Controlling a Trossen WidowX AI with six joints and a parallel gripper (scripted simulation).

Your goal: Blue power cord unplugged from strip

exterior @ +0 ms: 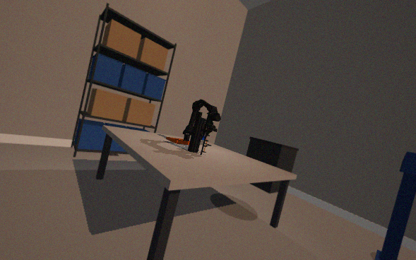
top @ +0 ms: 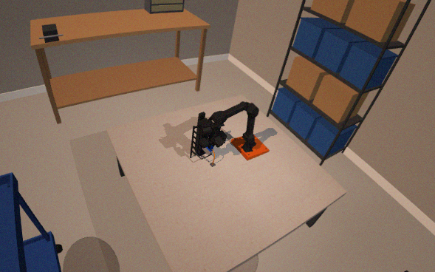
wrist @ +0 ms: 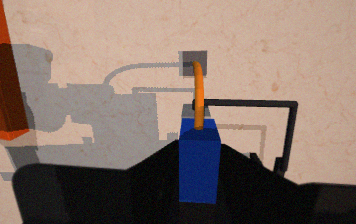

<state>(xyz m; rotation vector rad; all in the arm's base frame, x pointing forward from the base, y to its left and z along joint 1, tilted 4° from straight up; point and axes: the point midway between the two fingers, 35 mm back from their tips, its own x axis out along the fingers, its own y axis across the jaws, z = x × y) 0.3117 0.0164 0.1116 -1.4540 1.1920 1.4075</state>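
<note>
Right now my gripper tip is 10 mm short of the blue plug and 30 mm to the left of it.
</note>
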